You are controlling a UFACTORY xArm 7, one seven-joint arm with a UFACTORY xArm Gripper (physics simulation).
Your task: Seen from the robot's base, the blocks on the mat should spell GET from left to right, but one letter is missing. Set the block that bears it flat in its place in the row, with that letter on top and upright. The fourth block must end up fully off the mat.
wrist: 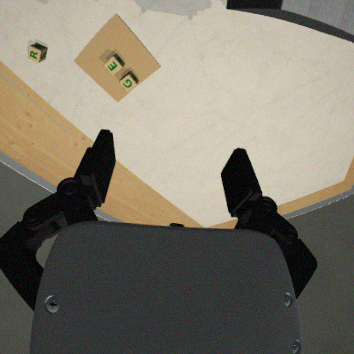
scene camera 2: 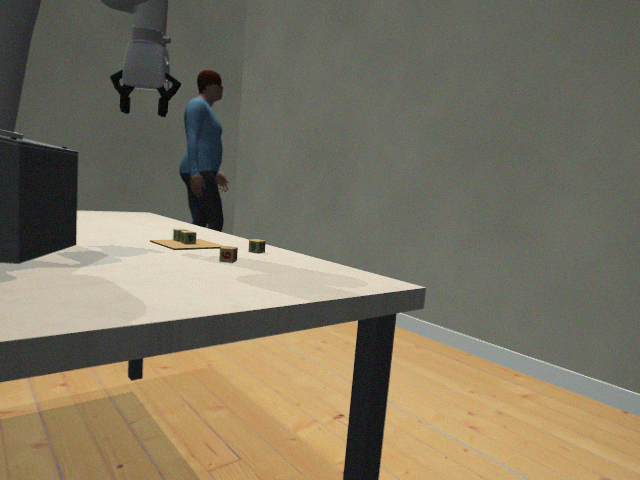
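My gripper (scene camera 2: 144, 113) (wrist: 172, 152) is open and empty, high above the table. The tan mat (scene camera 2: 206, 244) (wrist: 120, 35) bears two wooden blocks side by side: the G block (scene camera 2: 177, 235) (wrist: 129, 81) and the E block (scene camera 2: 188, 237) (wrist: 114, 65), with green letters on top. Bare mat shows on the E block's side away from G. A loose block with a green R on top (scene camera 2: 256, 245) (wrist: 36, 52) lies off the mat, near the table edge. Another loose block (scene camera 2: 228, 254) lies off the mat, with a red 6-like mark on a side; its top letter is unreadable.
The pale table (scene camera 2: 180, 289) (wrist: 200, 100) carries everything. A dark box-like base (scene camera 2: 46, 198) stands at the left in the scene view. A person in a blue top (scene camera 2: 202, 134) stands beyond the table. The table's edge runs past the R block.
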